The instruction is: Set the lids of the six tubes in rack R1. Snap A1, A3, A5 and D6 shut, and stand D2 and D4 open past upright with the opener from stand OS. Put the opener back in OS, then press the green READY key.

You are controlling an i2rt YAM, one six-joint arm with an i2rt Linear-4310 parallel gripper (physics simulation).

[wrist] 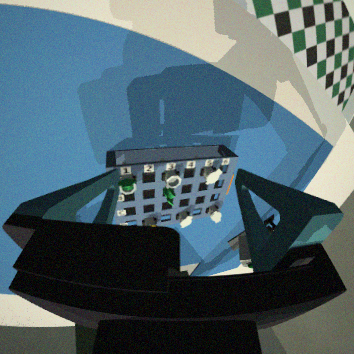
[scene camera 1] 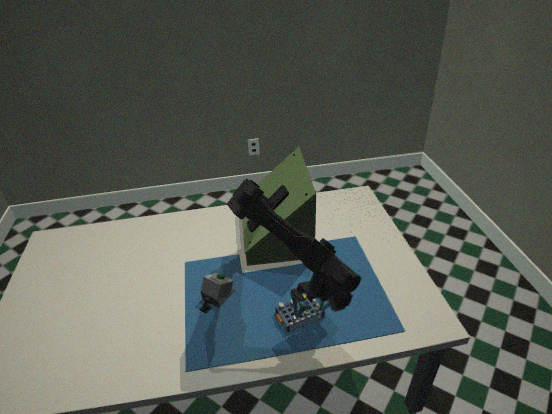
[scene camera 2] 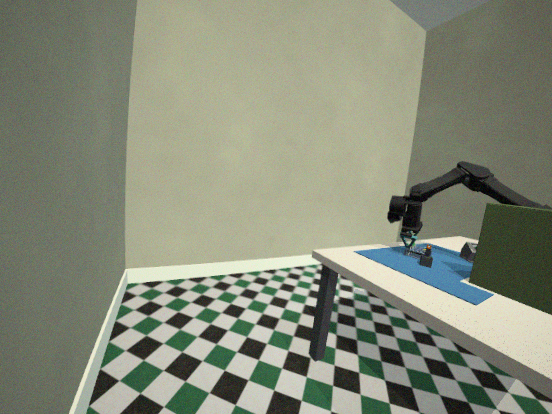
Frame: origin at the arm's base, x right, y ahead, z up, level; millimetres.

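Seen in the pictures: gripper, fingertip midpoint: [wrist: 177, 174] [scene camera 1: 308, 313] [scene camera 2: 409, 243]; arm's base, origin of the base link: [scene camera 2: 540, 249].
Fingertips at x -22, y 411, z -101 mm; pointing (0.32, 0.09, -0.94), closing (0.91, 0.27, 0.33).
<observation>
Offsets run from my fingertips to a thing's top centre. "pt": to the spot under its first point. Level surfaces: height alone.
The rack R1 @(dy -37, dx +20, dz +11 mm) [scene camera 1: 301, 324] [wrist: 175, 154] stands on the blue mat @(dz -48 mm) [scene camera 1: 240, 345] [scene camera 2: 390, 259] [wrist: 50, 100]. In the wrist view, A1 has a green lid @(dy -5, dx -39, dz +10 mm) [wrist: 126, 184]. A3 shows an open white ring @(pt dy -14, dx +5, dz -11 mm) [wrist: 173, 181] with a green lid @(dy -17, dx -2, dz +6 mm) [wrist: 170, 195] beside it. White lids show at A5 @(dy -4, dx +40, dz -6 mm) [wrist: 214, 176], D4 @(dy -64, dx +31, dz -6 mm) [wrist: 186, 221] and D6 @(dy -59, dx +70, dz -2 mm) [wrist: 216, 216]. A bit of yellow lid [wrist: 153, 226] shows at D2, mostly hidden. My gripper [scene camera 2: 409, 250] [wrist: 177, 174] is open and empty above the rack. A dark block @(dy -120, dx -102, dz -8 mm) [scene camera 2: 426, 261] beside the rack may be stand OS; the opener is unclear. The green key [scene camera 1: 221, 276] tops a grey box.
The grey box @(pt dy -155, dx +251, dz +22 mm) [scene camera 1: 217, 288] stands on the mat's left part in scene camera 1. A large green slanted panel [scene camera 1: 295, 182] [scene camera 2: 515, 255] stands behind the mat. The white table @(dz -50 mm) [scene camera 1: 100, 300] [scene camera 2: 500, 305] ends close beyond the mat's front edge.
</observation>
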